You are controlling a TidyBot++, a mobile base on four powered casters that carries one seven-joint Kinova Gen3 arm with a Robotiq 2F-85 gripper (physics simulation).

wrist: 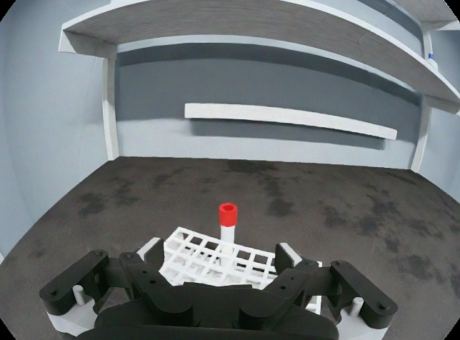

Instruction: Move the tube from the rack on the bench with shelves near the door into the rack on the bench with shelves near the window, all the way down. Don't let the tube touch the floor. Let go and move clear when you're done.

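A tube with a red cap and a white body stands upright in the white rack, in a hole near its far edge. The lower part of the tube shows dimly through the rack's grid. My gripper is open, with its fingers wide apart and nothing held between them. It is above the rack, and the tube stands beyond the fingertips, between their lines. The rack's near side is hidden behind the gripper. The second rack does not show in this view.
The rack stands on a dark bench top. A grey shelf with white edges hangs over the bench, on white posts. A white rail runs along the back wall. A bottle with a blue cap is at the upper right.
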